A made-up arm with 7 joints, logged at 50 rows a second.
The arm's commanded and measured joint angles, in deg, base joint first. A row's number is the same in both.
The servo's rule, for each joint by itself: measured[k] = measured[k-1] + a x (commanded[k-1-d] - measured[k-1]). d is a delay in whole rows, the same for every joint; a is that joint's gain. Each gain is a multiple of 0.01, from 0.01 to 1. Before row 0 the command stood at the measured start. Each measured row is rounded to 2 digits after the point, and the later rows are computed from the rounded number. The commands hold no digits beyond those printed.
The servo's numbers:
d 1
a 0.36 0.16 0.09 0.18 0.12 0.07 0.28
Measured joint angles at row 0:
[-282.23 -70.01 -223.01 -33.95 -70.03 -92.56 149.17]
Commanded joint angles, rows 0 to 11:
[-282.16 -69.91 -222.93 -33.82 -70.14 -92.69 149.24]
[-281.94 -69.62 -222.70 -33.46 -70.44 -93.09 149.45]
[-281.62 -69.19 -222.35 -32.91 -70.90 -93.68 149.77]
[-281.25 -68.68 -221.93 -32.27 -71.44 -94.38 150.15]
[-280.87 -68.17 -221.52 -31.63 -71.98 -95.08 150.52]
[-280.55 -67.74 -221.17 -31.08 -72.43 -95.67 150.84]
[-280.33 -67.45 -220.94 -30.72 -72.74 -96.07 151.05]
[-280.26 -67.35 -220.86 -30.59 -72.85 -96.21 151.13]
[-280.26 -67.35 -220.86 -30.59 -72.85 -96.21 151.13]
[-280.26 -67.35 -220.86 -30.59 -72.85 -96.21 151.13]
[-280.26 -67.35 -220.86 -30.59 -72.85 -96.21 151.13]
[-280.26 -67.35 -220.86 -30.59 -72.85 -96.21 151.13]
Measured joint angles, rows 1 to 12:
[-282.23 -70.01 -223.01 -33.95 -70.03 -92.56 149.17]
[-282.20 -69.99 -223.00 -33.93 -70.04 -92.57 149.19]
[-282.11 -69.93 -222.97 -33.85 -70.09 -92.61 149.26]
[-281.93 -69.81 -222.91 -33.68 -70.19 -92.68 149.40]
[-281.69 -69.63 -222.82 -33.43 -70.34 -92.80 149.61]
[-281.39 -69.40 -222.70 -33.11 -70.54 -92.96 149.86]
[-281.09 -69.13 -222.56 -32.74 -70.77 -93.15 150.13]
[-280.82 -68.86 -222.41 -32.38 -71.01 -93.35 150.39]
[-280.62 -68.62 -222.27 -32.06 -71.23 -93.55 150.60]
[-280.49 -68.42 -222.14 -31.80 -71.42 -93.74 150.75]
[-280.41 -68.25 -222.02 -31.58 -71.59 -93.91 150.86]
[-280.36 -68.11 -221.92 -31.40 -71.74 -94.07 150.94]

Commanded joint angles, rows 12 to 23:
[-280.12 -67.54 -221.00 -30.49 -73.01 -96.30 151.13]
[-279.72 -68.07 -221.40 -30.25 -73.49 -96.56 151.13]
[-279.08 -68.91 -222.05 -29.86 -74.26 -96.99 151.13]
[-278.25 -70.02 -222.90 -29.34 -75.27 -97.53 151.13]
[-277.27 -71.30 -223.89 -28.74 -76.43 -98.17 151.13]
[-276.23 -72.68 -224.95 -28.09 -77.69 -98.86 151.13]
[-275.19 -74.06 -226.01 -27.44 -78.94 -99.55 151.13]
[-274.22 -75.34 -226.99 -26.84 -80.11 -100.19 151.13]
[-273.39 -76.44 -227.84 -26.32 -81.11 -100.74 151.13]
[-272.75 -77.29 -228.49 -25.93 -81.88 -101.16 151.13]
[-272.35 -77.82 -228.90 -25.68 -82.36 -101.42 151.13]
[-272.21 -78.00 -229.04 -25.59 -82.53 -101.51 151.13]
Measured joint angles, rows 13 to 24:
[-280.32 -67.99 -221.82 -31.25 -71.87 -94.22 150.99]
[-280.25 -67.92 -221.75 -31.11 -72.01 -94.37 151.03]
[-280.06 -67.94 -221.72 -30.96 -72.19 -94.52 151.06]
[-279.71 -68.10 -221.75 -30.76 -72.44 -94.69 151.08]
[-279.18 -68.41 -221.85 -30.50 -72.78 -94.89 151.09]
[-278.49 -68.87 -222.03 -30.18 -73.22 -95.12 151.10]
[-277.68 -69.48 -222.29 -29.80 -73.76 -95.38 151.11]
[-276.78 -70.21 -222.62 -29.38 -74.38 -95.67 151.12]
[-275.86 -71.03 -223.01 -28.92 -75.07 -95.99 151.12]
[-274.97 -71.90 -223.44 -28.45 -75.79 -96.32 151.12]
[-274.17 -72.76 -223.89 -28.00 -76.52 -96.66 151.12]
[-273.51 -73.57 -224.34 -27.58 -77.22 -96.99 151.12]

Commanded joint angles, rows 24 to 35:
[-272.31 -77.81 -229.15 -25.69 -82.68 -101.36 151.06]
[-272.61 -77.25 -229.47 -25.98 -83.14 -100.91 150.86]
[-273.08 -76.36 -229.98 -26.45 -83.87 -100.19 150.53]
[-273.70 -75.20 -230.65 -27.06 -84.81 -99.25 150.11]
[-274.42 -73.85 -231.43 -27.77 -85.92 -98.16 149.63]
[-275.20 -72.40 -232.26 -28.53 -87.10 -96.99 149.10]
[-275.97 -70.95 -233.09 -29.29 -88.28 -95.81 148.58]
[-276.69 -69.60 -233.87 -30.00 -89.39 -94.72 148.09]
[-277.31 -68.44 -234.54 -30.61 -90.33 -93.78 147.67]
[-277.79 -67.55 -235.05 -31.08 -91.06 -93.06 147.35]
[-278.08 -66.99 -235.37 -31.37 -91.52 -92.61 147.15]
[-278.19 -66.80 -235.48 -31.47 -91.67 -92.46 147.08]
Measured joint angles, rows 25 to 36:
[-273.04 -74.28 -224.76 -27.22 -77.86 -97.31 151.12]
[-272.78 -74.84 -225.16 -26.94 -78.44 -97.59 151.10]
[-272.72 -75.23 -225.55 -26.77 -79.00 -97.82 151.03]
[-272.85 -75.41 -225.95 -26.71 -79.58 -97.99 150.89]
[-273.16 -75.38 -226.37 -26.77 -80.21 -98.08 150.67]
[-273.61 -75.14 -226.83 -26.95 -80.90 -98.09 150.38]
[-274.18 -74.70 -227.32 -27.23 -81.64 -98.01 150.02]
[-274.82 -74.10 -227.84 -27.60 -82.44 -97.86 149.62]
[-275.49 -73.38 -228.38 -28.03 -83.27 -97.64 149.19]
[-276.15 -72.59 -228.93 -28.49 -84.12 -97.37 148.76]
[-276.74 -71.78 -229.48 -28.96 -84.95 -97.07 148.37]
[-277.22 -71.01 -230.01 -29.39 -85.74 -96.76 148.03]

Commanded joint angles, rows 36 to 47:
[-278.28 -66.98 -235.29 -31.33 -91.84 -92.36 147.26]
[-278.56 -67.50 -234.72 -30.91 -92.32 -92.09 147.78]
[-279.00 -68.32 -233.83 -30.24 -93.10 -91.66 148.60]
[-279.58 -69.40 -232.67 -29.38 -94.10 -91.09 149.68]
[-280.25 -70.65 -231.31 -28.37 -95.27 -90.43 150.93]
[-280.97 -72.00 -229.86 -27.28 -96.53 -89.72 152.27]
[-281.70 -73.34 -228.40 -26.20 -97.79 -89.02 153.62]
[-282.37 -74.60 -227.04 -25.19 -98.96 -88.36 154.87]
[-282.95 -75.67 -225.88 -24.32 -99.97 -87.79 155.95]
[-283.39 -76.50 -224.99 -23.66 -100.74 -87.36 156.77]
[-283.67 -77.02 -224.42 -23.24 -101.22 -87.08 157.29]
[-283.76 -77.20 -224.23 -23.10 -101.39 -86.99 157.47]
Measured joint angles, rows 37 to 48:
[-277.57 -70.34 -230.50 -29.76 -86.45 -96.46 147.76]
[-277.83 -69.80 -230.93 -30.04 -87.10 -96.17 147.62]
[-278.09 -69.43 -231.27 -30.20 -87.73 -95.88 147.66]
[-278.42 -69.25 -231.50 -30.21 -88.37 -95.58 147.92]
[-278.84 -69.27 -231.61 -30.06 -89.06 -95.27 148.41]
[-279.35 -69.49 -231.58 -29.76 -89.81 -94.93 149.12]
[-279.93 -69.89 -231.43 -29.31 -90.62 -94.57 150.00]
[-280.57 -70.44 -231.16 -28.75 -91.48 -94.18 151.01]
[-281.22 -71.11 -230.79 -28.11 -92.38 -93.77 152.09]
[-281.84 -71.84 -230.35 -27.43 -93.29 -93.35 153.17]
[-282.40 -72.59 -229.87 -26.75 -94.18 -92.93 154.18]
[-282.86 -73.30 -229.38 -26.12 -95.02 -92.52 155.05]

